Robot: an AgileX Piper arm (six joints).
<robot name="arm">
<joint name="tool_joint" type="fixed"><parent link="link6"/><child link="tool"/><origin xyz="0 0 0" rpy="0 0 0"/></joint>
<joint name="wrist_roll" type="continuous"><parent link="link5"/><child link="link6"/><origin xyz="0 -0.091 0" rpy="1.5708 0 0"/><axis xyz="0 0 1"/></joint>
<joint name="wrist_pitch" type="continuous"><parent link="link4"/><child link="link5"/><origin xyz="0 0 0" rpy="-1.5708 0 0"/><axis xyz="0 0 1"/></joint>
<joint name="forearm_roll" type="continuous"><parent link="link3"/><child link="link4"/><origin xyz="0.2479 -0.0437 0" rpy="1.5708 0 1.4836"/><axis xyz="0 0 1"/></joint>
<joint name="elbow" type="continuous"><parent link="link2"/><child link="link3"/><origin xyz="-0.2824 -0.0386 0" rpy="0 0 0"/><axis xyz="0 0 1"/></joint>
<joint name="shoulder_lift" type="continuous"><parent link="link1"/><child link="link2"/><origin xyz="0 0 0" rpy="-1.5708 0 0"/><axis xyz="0 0 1"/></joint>
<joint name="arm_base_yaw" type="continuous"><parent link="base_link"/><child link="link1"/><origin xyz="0 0 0.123" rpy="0 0 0"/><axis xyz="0 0 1"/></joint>
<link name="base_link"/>
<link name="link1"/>
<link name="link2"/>
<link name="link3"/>
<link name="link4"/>
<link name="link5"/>
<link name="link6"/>
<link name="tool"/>
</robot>
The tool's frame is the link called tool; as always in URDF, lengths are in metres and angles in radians. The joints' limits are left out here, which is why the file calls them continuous.
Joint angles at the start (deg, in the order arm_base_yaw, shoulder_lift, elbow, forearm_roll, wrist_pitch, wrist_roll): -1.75 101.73 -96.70 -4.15 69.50 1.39
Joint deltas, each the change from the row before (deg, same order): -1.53 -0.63 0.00 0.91 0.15 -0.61; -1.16 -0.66 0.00 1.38 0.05 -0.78; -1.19 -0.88 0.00 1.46 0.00 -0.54; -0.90 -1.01 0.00 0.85 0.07 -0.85; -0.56 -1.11 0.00 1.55 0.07 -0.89; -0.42 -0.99 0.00 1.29 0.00 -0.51; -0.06 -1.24 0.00 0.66 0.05 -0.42; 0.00 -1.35 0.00 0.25 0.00 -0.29; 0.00 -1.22 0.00 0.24 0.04 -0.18; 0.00 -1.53 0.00 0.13 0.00 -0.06; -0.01 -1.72 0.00 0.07 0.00 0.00
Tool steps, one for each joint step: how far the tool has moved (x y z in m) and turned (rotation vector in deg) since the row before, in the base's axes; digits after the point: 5 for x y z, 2 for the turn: -0.00303 -0.00858 0.00397 0.67 -0.47 -0.97; -0.00295 -0.00533 0.00419 1.06 -0.65 -0.41; -0.00383 -0.00522 0.00566 1.18 -0.98 -0.65; -0.00448 -0.00405 0.00643 0.42 -0.99 -0.08; -0.00464 -0.00069 0.00704 1.05 -1.19 0.36; -0.00411 -0.00019 0.00629 0.93 -1.14 0.15; -0.00520 0.00131 0.00769 0.31 -1.27 0.39; -0.00581 0.00115 0.00824 -0.07 -1.37 0.29; -0.00547 0.00109 0.00730 -0.01 -1.20 0.20; -0.00704 0.00113 0.00900 -0.10 -1.53 0.07; -0.00821 0.00114 0.00988 -0.16 -1.71 0.00
